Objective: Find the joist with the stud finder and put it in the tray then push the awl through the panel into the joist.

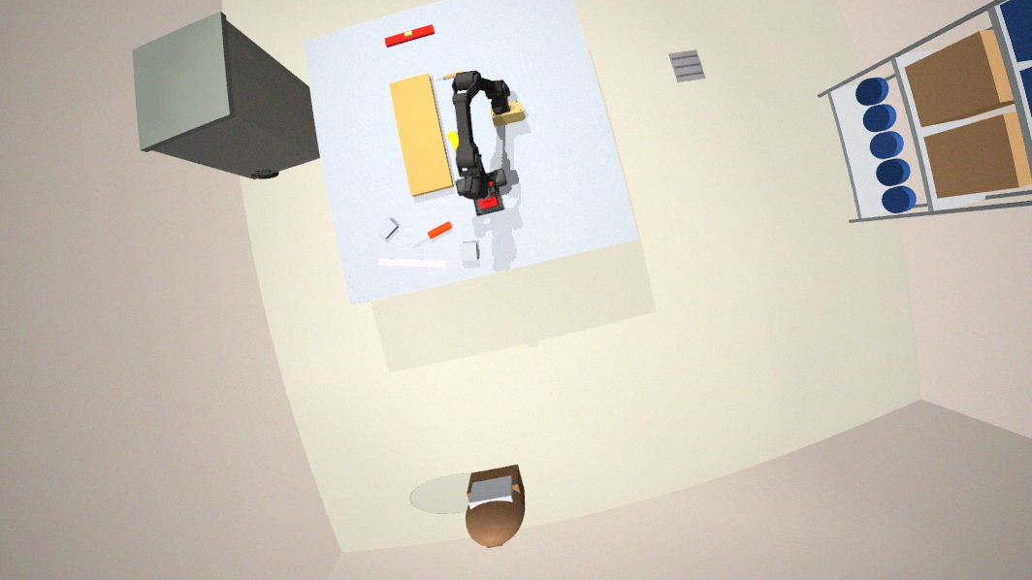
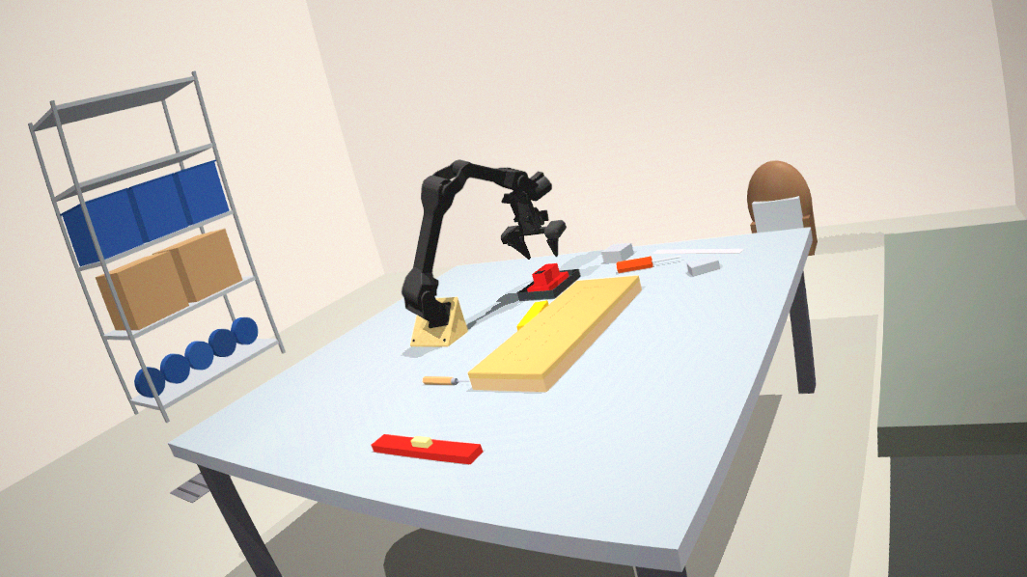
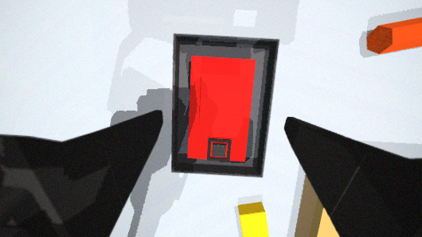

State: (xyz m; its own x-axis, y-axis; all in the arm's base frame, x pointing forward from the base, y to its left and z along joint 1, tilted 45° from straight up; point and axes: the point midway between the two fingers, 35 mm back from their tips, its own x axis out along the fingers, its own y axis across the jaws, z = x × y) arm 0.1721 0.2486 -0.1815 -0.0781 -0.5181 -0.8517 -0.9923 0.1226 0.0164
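The red stud finder lies 4 cm below my gripper tip and 2 cm to the right of it. Also, from my gripper tip: grey block 20 cm to the left, 14 cm ahead, 7 cm below; dark grey tray 8 cm below, 1 cm to the right; yellow block 23 cm to the right, 8 cm below, 5 cm ahead.
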